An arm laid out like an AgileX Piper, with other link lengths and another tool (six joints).
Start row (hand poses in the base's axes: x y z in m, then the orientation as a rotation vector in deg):
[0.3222 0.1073 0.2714 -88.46 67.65 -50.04]
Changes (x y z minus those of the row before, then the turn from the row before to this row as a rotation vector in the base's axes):
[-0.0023 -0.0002 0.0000 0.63 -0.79 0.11]
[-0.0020 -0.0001 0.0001 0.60 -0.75 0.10]
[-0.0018 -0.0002 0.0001 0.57 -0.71 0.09]
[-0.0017 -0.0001 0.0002 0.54 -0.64 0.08]
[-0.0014 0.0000 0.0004 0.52 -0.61 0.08]
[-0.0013 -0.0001 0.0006 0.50 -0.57 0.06]
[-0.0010 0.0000 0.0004 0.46 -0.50 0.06]
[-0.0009 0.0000 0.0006 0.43 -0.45 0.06]
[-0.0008 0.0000 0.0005 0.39 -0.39 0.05]
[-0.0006 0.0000 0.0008 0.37 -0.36 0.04]
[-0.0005 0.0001 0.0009 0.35 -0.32 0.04]
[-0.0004 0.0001 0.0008 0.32 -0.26 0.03]
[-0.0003 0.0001 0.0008 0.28 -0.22 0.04]
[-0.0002 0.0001 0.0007 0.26 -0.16 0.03]
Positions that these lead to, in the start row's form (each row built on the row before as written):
[0.3199 0.1071 0.2714 -87.53 67.16 -50.05]
[0.3179 0.1070 0.2715 -86.64 66.70 -50.06]
[0.3161 0.1068 0.2716 -85.80 66.27 -50.07]
[0.3144 0.1067 0.2718 -85.02 65.89 -50.06]
[0.3130 0.1067 0.2722 -84.27 65.52 -50.04]
[0.3117 0.1066 0.2728 -83.56 65.19 -50.02]
[0.3107 0.1066 0.2732 -82.92 64.90 -49.98]
[0.3098 0.1066 0.2738 -82.33 64.64 -49.93]
[0.3090 0.1066 0.2743 -81.81 64.42 -49.88]
[0.3084 0.1066 0.2751 -81.32 64.23 -49.83]
[0.3079 0.1067 0.2760 -80.87 64.06 -49.77]
[0.3075 0.1068 0.2768 -80.47 63.93 -49.70]
[0.3072 0.1069 0.2776 -80.13 63.81 -49.62]
[0.3070 0.1070 0.2783 -79.84 63.74 -49.52]

